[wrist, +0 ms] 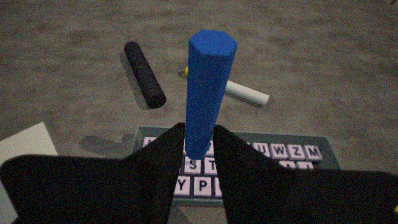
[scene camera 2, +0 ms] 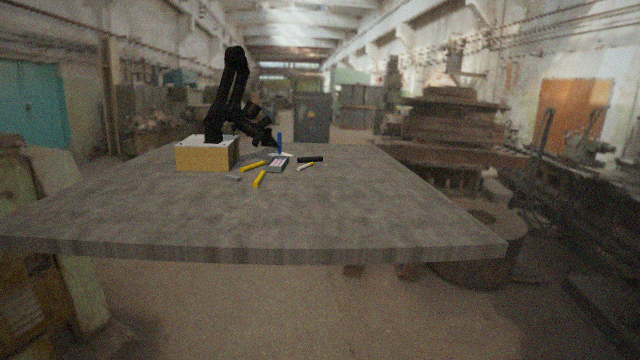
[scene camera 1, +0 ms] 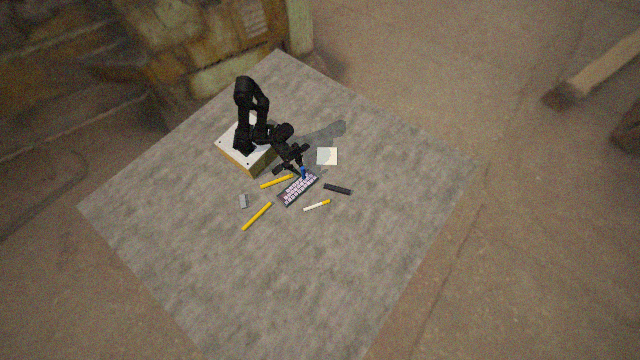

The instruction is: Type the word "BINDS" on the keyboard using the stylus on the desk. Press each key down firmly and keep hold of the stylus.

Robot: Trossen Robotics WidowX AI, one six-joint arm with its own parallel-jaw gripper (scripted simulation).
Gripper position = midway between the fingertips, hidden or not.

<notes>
I see my gripper (wrist: pixel 199 130), a stylus (wrist: pixel 211 53) and a black rod (wrist: pixel 150 88).
</notes>
